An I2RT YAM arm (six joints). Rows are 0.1 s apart.
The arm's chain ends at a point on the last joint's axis. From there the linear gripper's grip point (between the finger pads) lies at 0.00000 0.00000 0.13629 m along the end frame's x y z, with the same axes.
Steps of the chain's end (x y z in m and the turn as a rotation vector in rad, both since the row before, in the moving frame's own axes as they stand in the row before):
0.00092 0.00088 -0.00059 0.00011 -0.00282 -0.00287
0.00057 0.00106 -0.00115 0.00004 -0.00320 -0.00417
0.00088 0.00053 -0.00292 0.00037 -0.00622 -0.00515
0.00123 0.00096 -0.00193 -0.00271 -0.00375 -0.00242
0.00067 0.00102 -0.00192 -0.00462 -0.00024 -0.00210
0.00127 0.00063 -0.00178 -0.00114 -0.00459 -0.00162
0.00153 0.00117 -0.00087 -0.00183 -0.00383 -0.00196
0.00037 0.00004 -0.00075 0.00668 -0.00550 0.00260
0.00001 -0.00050 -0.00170 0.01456 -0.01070 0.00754
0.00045 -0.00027 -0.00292 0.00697 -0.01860 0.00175
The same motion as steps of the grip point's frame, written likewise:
0.00054 0.00087 -0.00059 0.00011 -0.00282 -0.00287
0.00013 0.00106 -0.00115 0.00004 -0.00320 -0.00417
0.00003 0.00048 -0.00292 0.00037 -0.00622 -0.00515
0.00072 0.00133 -0.00193 -0.00271 -0.00375 -0.00242
0.00064 0.00165 -0.00192 -0.00462 -0.00024 -0.00210
0.00064 0.00079 -0.00178 -0.00114 -0.00459 -0.00162
0.00101 0.00142 -0.00087 -0.00183 -0.00383 -0.00196
-0.00038 -0.00087 -0.00076 0.00668 -0.00550 0.00260
-0.00144 -0.00249 -0.00172 0.01456 -0.01070 0.00754
-0.00208 -0.00122 -0.00295 0.00697 -0.01860 0.00175

